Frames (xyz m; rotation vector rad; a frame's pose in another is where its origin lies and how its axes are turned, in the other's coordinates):
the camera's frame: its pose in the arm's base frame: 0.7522 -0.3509 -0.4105 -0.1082 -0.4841 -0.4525
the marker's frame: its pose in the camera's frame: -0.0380 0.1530 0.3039 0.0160 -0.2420 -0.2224
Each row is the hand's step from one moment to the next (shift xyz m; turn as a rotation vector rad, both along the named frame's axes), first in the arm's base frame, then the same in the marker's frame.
Working: the arm's base frame: its pose in the marker's frame: -0.3291 -0.2558 0.5545 0.0945 0.7416 0.6573

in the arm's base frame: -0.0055 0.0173 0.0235 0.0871 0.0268 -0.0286
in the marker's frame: 0.0033 0.0140 0.0260 0.0151 0.0683 -0.0651
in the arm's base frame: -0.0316 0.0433 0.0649 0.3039 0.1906 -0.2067
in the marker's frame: 0.0025 0.0254 0.0802 -0.0680 0.3002 -0.2769
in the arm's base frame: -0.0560 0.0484 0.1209 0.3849 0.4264 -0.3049
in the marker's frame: 0.0231 0.0232 0.1379 -0.2108 0.5214 -0.3265
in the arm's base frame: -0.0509 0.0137 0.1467 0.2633 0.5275 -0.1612
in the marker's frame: 0.0608 0.0023 0.1435 -0.2363 0.5515 -0.1165
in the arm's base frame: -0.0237 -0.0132 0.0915 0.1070 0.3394 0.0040
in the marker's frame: 0.0537 -0.0112 0.0781 -0.1158 0.3338 0.0423
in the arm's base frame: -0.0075 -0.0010 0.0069 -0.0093 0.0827 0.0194
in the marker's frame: 0.0009 -0.0042 0.0093 -0.0356 0.0633 0.0451
